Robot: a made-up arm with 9 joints.
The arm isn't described. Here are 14 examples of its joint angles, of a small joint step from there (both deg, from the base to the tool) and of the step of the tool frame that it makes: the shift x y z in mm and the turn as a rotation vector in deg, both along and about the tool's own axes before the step.
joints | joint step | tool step
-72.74 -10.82 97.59 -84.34 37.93 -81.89 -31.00 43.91 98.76 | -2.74 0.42 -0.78 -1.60 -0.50 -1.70 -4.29 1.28 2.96 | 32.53 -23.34 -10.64 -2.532 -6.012 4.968
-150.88 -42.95 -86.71 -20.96 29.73 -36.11 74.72 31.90 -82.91 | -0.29 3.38 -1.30 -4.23 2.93 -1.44 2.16 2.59 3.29 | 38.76 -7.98 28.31 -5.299 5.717 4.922
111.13 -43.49 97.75 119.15 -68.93 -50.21 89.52 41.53 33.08 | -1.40 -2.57 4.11 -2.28 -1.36 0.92 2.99 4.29 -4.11 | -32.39 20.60 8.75 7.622 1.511 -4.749
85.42 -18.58 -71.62 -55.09 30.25 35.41 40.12 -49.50 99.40 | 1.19 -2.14 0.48 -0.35 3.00 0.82 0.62 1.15 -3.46 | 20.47 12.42 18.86 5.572 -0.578 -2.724
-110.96 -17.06 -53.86 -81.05 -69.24 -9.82 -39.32 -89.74 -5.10 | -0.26 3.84 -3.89 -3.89 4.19 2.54 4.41 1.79 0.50 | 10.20 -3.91 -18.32 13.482 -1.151 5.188
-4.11 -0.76 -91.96 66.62 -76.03 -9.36 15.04 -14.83 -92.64 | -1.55 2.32 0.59 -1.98 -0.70 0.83 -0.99 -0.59 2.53 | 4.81 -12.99 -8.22 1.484 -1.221 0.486
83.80 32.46 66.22 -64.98 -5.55 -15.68 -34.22 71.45 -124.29 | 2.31 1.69 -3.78 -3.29 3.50 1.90 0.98 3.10 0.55 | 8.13 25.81 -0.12 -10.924 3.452 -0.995
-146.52 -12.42 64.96 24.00 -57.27 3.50 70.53 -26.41 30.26 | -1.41 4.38 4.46 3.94 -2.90 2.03 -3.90 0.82 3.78 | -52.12 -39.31 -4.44 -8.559 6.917 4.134
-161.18 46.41 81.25 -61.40 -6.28 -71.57 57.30 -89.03 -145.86 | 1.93 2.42 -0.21 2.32 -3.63 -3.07 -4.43 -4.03 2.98 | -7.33 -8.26 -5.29 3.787 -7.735 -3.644
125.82 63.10 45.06 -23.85 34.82 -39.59 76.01 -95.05 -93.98 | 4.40 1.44 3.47 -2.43 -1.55 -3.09 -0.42 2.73 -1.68 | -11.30 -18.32 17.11 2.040 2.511 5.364
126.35 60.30 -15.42 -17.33 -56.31 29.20 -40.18 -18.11 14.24 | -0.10 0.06 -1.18 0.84 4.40 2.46 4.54 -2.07 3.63 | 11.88 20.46 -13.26 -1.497 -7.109 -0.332
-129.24 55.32 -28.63 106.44 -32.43 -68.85 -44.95 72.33 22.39 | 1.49 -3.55 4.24 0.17 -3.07 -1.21 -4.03 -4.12 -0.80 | 45.06 -4.70 30.75 -1.639 14.516 3.006
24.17 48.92 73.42 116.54 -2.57 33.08 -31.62 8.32 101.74 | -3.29 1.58 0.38 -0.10 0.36 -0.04 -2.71 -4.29 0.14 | 13.08 -40.82 -16.61 -2.985 -3.592 7.920
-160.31 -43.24 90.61 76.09 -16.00 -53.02 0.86 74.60 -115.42 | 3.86 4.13 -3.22 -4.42 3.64 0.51 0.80 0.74 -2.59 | 16.06 76.35 27.27 -5.754 5.997 -8.929
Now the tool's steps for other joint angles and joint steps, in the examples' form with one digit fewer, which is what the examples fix.
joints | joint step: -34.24 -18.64 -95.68 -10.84 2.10 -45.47 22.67 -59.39 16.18 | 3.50 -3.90 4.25 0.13 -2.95 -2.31 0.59 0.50 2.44
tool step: -1.3 12.9 -10.5 2.63 -0.32 0.94
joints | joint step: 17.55 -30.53 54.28 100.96 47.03 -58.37 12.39 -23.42 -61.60 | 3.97 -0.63 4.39 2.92 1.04 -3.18 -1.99 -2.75 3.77
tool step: -6.6 12.1 -1.8 -1.43 -1.90 -9.59
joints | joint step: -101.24 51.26 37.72 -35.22 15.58 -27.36 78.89 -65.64 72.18 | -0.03 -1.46 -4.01 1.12 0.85 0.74 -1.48 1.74 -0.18
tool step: -1.0 -4.6 -4.7 0.12 -2.75 0.81
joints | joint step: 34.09 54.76 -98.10 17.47 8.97 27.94 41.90 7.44 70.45 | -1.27 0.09 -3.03 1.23 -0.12 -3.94 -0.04 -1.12 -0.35
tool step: 25.2 -10.8 -21.4 -0.70 -5.67 3.04
